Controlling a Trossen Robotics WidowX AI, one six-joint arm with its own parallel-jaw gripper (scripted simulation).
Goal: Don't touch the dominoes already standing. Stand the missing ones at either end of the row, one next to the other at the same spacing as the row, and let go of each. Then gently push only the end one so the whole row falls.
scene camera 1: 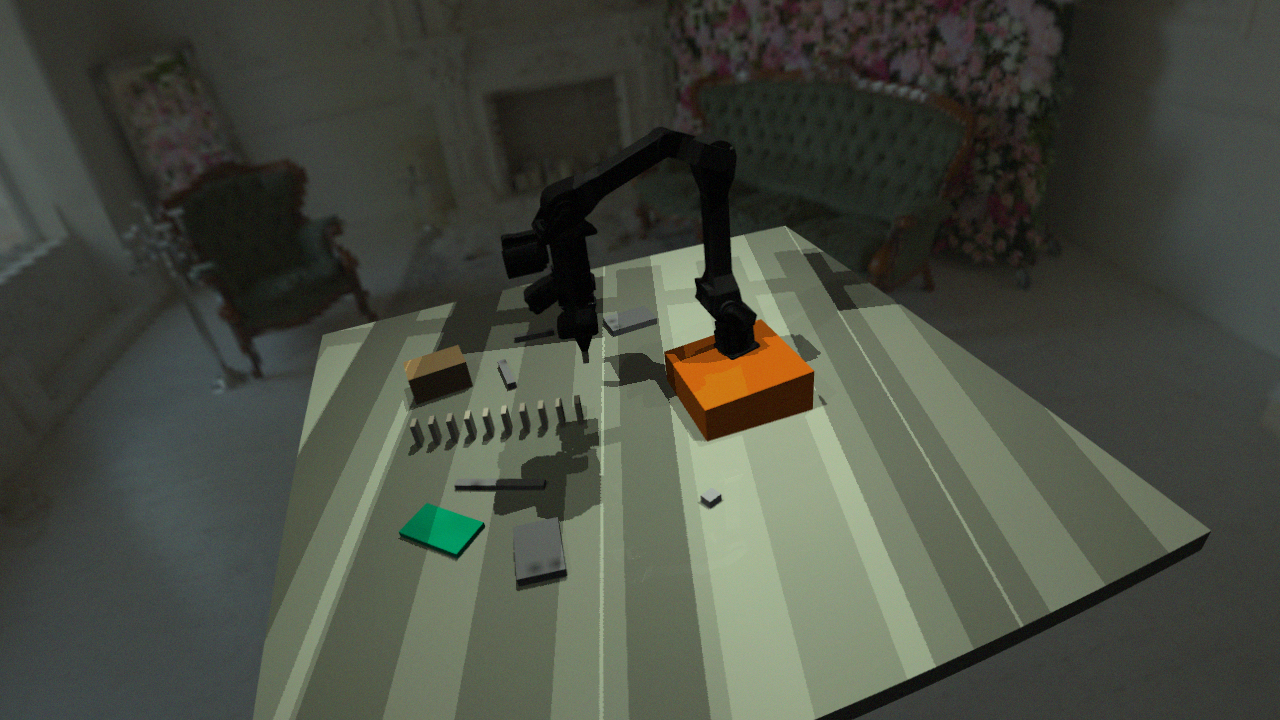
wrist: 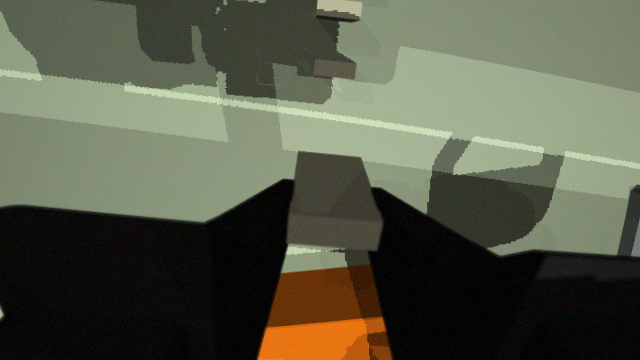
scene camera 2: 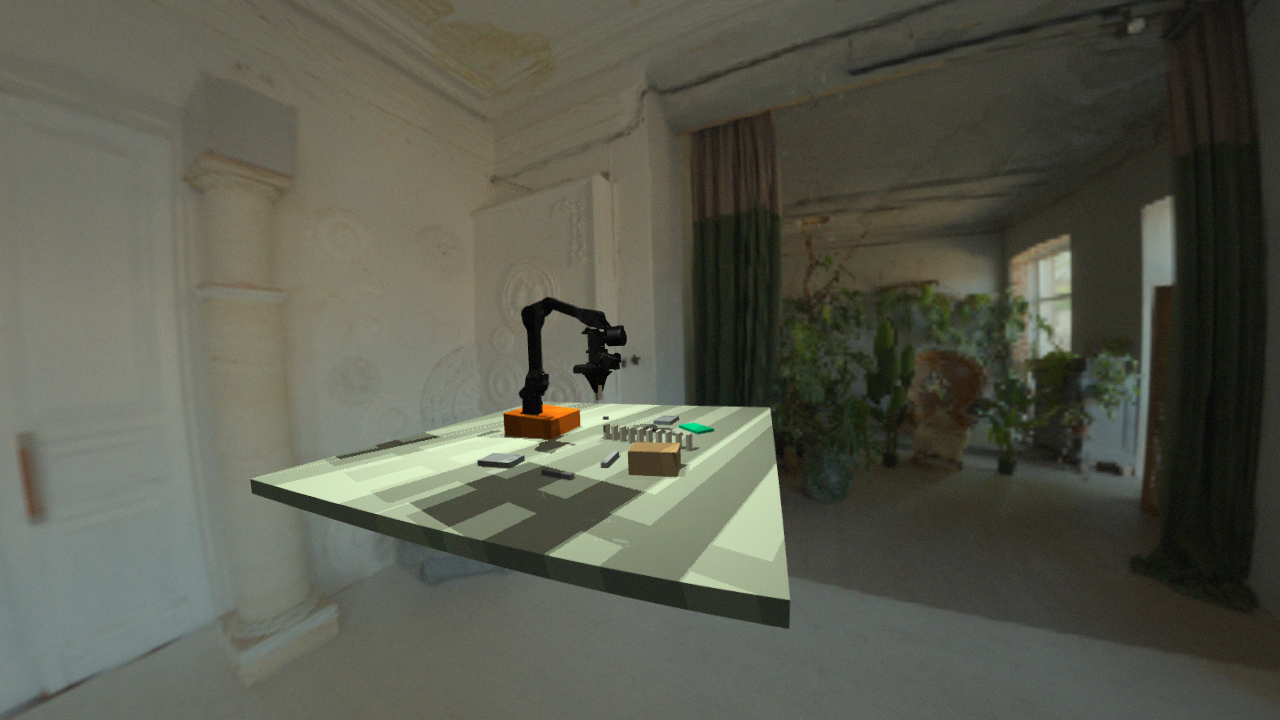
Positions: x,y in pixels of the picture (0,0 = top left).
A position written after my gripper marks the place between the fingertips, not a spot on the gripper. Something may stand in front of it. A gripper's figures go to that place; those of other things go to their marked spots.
My gripper (scene camera 1: pixel 584 346) is 114 cm from the lens. A brown box (scene camera 1: pixel 444 372): 138 cm from the lens. A green tile (scene camera 1: pixel 447 532): 108 cm from the lens. The marked spots on the brown box and the green tile are 41 cm apart.
